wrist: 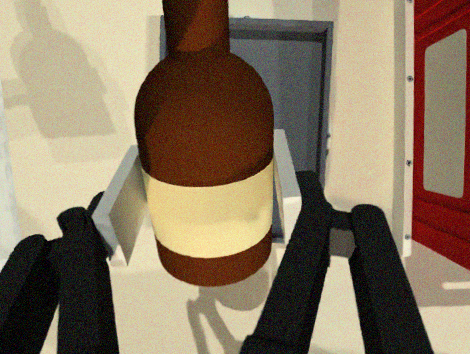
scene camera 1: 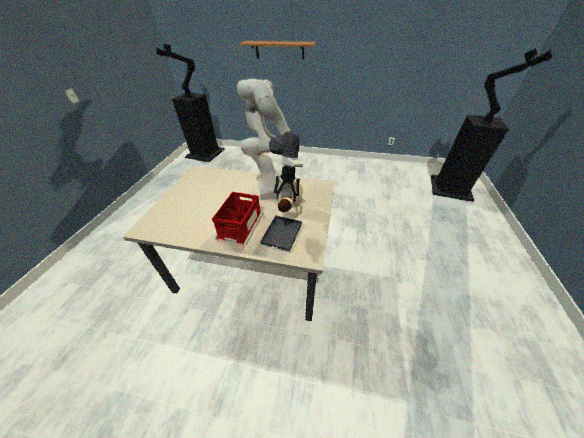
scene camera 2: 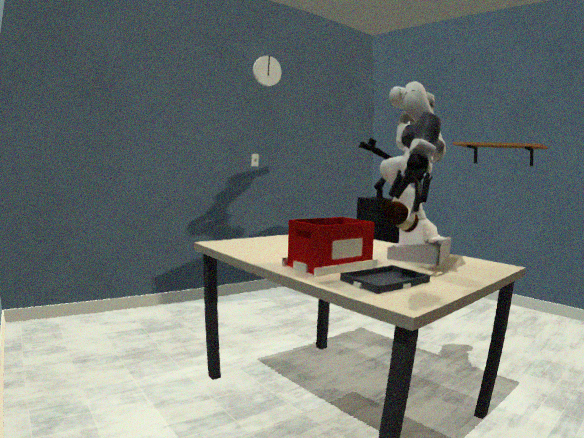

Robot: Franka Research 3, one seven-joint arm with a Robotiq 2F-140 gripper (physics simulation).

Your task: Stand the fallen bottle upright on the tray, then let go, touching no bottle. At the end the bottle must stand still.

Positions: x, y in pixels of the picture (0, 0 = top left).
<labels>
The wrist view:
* my gripper: 209, 159
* brown bottle: 203, 117
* dark tray: 289, 63
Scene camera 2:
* my gripper: 399, 219
</labels>
